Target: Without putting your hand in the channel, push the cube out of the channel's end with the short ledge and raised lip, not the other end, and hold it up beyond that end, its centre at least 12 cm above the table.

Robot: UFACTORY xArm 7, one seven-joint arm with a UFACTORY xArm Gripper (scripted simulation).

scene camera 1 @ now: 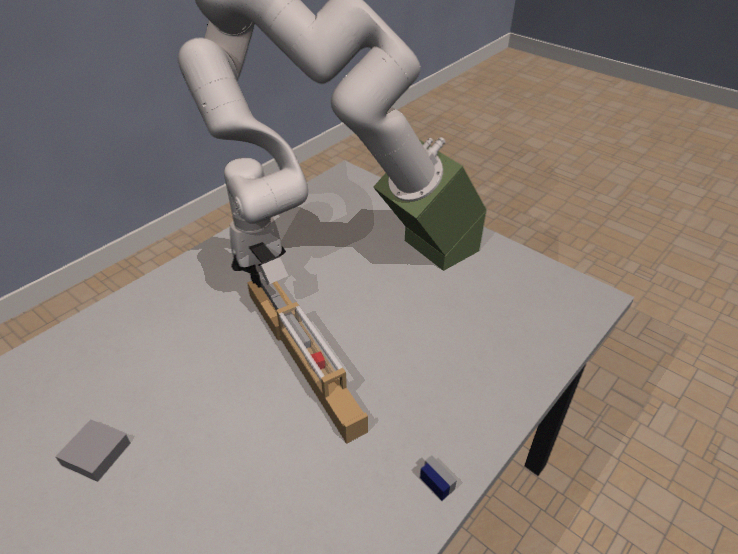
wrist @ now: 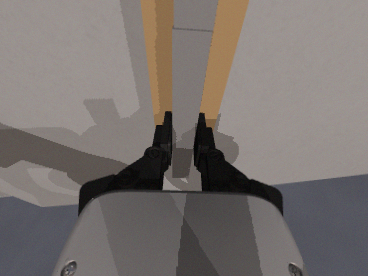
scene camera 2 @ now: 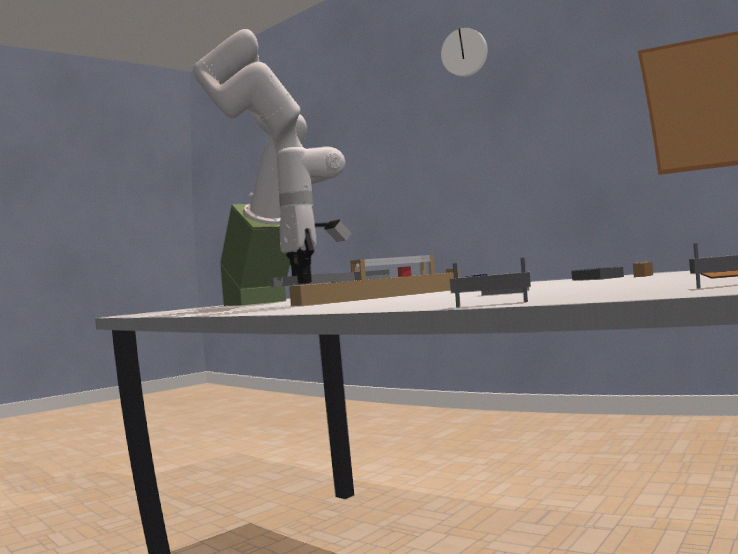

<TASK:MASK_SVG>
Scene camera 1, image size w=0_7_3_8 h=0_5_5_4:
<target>my gripper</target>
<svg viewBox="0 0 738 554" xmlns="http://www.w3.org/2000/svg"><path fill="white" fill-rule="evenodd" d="M273 217L270 218L268 225L255 231L241 230L234 225L233 221L230 224L230 242L234 257L231 267L234 271L243 270L250 273L253 284L256 283L258 288L261 287L261 281L255 264L258 264L267 285L288 276L280 258L286 250L281 246L280 236Z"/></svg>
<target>flat grey block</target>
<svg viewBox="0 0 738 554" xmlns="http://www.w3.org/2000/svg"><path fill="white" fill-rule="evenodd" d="M90 419L55 457L61 466L98 482L130 445L130 441L125 433Z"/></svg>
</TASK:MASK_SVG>
